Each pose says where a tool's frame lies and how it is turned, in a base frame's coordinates. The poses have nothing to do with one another.
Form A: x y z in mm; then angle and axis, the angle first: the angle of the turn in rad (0 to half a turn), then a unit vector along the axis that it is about.
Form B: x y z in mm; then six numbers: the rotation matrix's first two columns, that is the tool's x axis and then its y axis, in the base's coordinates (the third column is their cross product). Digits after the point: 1 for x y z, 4 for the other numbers.
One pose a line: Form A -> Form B
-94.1, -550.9, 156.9, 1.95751, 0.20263, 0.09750, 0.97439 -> -94.1, -550.9, 156.9, -0.3206, 0.9296, 0.1816, -0.8752, -0.3641, 0.3185
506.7, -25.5, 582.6, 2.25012, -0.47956, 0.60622, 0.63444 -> 506.7, -25.5, 582.6, -0.2538, 0.0202, -0.9670, -0.9670, -0.0299, 0.2532
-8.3, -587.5, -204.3, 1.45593, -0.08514, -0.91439, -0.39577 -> -8.3, -587.5, -204.3, 0.1210, -0.3242, 0.9382, 0.4621, 0.8549, 0.2358
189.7, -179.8, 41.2, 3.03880, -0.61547, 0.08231, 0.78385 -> 189.7, -179.8, 41.2, -0.2391, -0.0206, -0.9708, -0.1815, -0.9812, 0.0655
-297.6, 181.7, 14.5, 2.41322, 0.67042, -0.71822, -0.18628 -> -297.6, 181.7, 14.5, 0.0386, -0.9648, 0.2600, -0.7168, 0.1545, 0.6799
